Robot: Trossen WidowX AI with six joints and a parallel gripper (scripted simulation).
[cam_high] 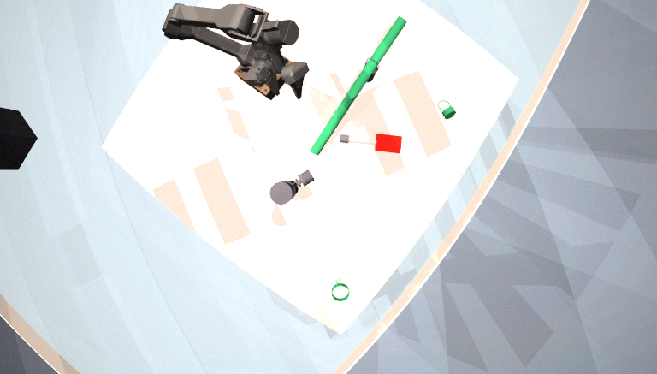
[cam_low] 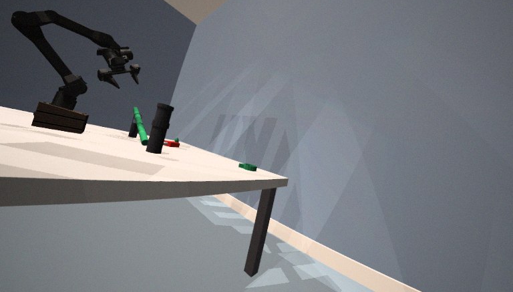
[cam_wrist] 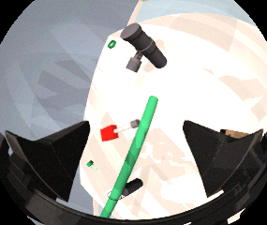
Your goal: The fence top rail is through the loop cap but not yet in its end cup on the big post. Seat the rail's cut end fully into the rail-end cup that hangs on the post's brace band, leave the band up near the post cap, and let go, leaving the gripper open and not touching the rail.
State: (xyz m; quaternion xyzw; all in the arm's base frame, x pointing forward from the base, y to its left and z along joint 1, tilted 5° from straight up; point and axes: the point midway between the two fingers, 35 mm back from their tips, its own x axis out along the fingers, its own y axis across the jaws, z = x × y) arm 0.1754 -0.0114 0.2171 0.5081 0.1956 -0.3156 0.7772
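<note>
Right now the dark rail-end cup is 180 mm ahead of my gripper tip, 150 mm to the right of it and 150 mm below it. Also, from my gripper tip: green cup fitting (380 mm ahead, 410 mm to the left, 260 mm below); dark bar (390 mm behind, 480 mm to the left, 250 mm below).
</note>
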